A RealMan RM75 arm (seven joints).
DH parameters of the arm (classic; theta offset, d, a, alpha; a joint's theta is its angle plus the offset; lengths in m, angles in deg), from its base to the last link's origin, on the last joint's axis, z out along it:
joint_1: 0 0.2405 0 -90
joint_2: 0 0 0 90
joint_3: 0 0.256 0 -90
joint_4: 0 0 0 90
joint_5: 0 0.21 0 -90
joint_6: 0 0 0 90
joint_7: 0 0.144 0 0
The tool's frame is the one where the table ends.
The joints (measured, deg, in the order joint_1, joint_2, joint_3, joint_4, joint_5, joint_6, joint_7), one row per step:
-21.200 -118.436 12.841 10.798 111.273 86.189 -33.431
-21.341 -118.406 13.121 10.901 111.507 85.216 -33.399
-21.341 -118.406 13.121 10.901 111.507 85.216 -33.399
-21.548 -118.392 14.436 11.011 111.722 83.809 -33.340
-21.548 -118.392 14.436 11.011 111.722 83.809 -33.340
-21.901 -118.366 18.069 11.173 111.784 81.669 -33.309
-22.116 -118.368 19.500 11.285 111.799 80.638 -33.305
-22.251 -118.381 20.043 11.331 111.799 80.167 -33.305
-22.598 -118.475 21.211 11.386 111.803 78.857 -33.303
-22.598 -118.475 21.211 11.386 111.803 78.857 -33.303
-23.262 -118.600 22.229 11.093 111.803 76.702 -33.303
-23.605 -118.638 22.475 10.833 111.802 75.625 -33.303
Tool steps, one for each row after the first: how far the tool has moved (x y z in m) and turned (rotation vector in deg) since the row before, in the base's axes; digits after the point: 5 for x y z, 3 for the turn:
-0.00163 0.00119 -0.00111 -0.374 0.910 0.390
0.00000 0.00000 0.00000 0.000 0.000 0.000
-0.00154 0.00084 -0.00341 -1.182 1.526 0.153
0.00000 0.00000 0.00000 0.000 0.000 0.000
-0.00120 -0.00003 -0.00760 -2.856 2.771 -0.523
-0.00064 0.00059 -0.00290 -1.060 1.262 -0.171
-0.00014 0.00059 -0.00119 -0.389 0.526 -0.063
-0.00038 0.00159 -0.00328 -0.847 1.252 0.022
0.00000 0.00000 0.00000 0.000 0.000 0.000
-0.00042 0.00340 -0.00470 -0.810 1.507 0.473
-0.00029 0.00184 -0.00205 -0.235 0.608 0.381

